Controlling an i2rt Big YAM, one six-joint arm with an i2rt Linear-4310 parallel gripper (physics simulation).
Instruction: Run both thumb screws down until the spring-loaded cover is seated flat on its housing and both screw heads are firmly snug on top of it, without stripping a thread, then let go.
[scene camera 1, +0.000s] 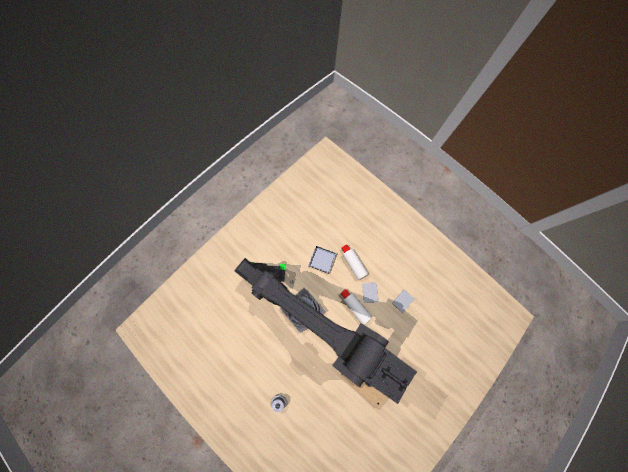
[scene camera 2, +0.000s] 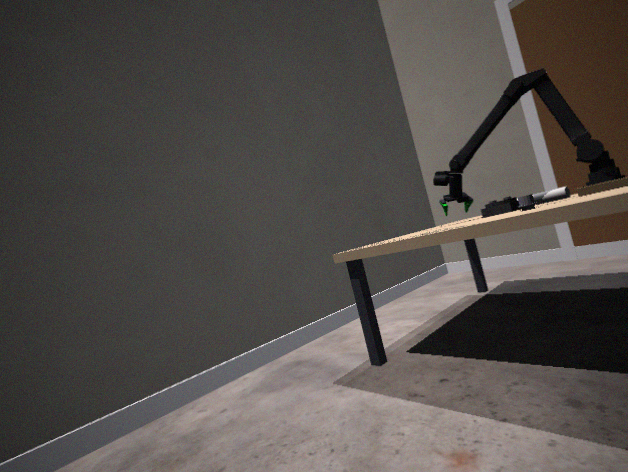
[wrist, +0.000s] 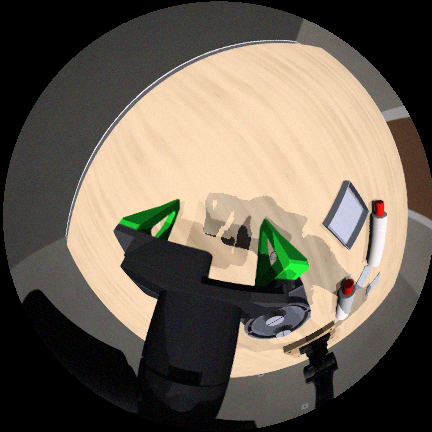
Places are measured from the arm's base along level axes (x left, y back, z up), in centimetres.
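Pixels of known places: gripper, between the fingertips: (scene camera 1: 268, 265) (scene camera 2: 456, 214) (wrist: 220, 212); arm's base, origin of its link: (scene camera 2: 606, 182) (wrist: 313, 342).
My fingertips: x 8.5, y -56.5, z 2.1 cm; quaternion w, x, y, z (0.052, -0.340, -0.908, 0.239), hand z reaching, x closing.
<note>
Ahead of a thing's pixels: the offset from my fingertips to its top centre. "*": to the spot under its first point.
The dark housing @[dx -0.4, dy +22.2, dz +0.9 cm] (scene camera 2: 500, 205) with its round grey cover @[* dx +2.9, dy +21.7, dz +0.6 cm] (wrist: 260, 327) stands on the table. In scene camera 1 the arm hides much of the housing @[* dx -5.4, dy +23.4, dz -0.6 cm] (scene camera 1: 314, 304). In the wrist view two slotted screw heads, one @[dx -0.2, dy +19.0, dz +1.8 cm] (wrist: 275, 320) near the cover's middle and one @[dx -0.5, dy +25.4, dz +1.9 cm] (wrist: 284, 334) at its lower edge, show on the cover. The gripper hides part of it, and whether the cover is flat cannot be told. My gripper (scene camera 2: 456, 213) (wrist: 220, 212) is open and empty, with green fingers wide apart. It hangs above the table, beside the housing on its far side from the arm's base.
A shallow grey tray @[dx -19.4, dy +10.8, dz -2.7 cm] (scene camera 1: 313, 256) (wrist: 358, 196) lies near two white tubes with red caps, one @[dx -29.0, dy +19.5, dz +0.3 cm] (scene camera 1: 355, 263) (wrist: 378, 240) farther and one @[dx -17.9, dy +33.8, dz +0.3 cm] (scene camera 1: 357, 308) (wrist: 345, 302) nearer the base. Two grey plates @[dx -26.8, dy +33.9, dz -4.4 cm] (scene camera 1: 370, 292) @[dx -35.6, dy +45.3, dz -4.4 cm] (scene camera 1: 403, 300) lie beyond. A small metal part @[dx +27.8, dy +44.6, dz +0.3 cm] (scene camera 1: 278, 403) stands apart.
</note>
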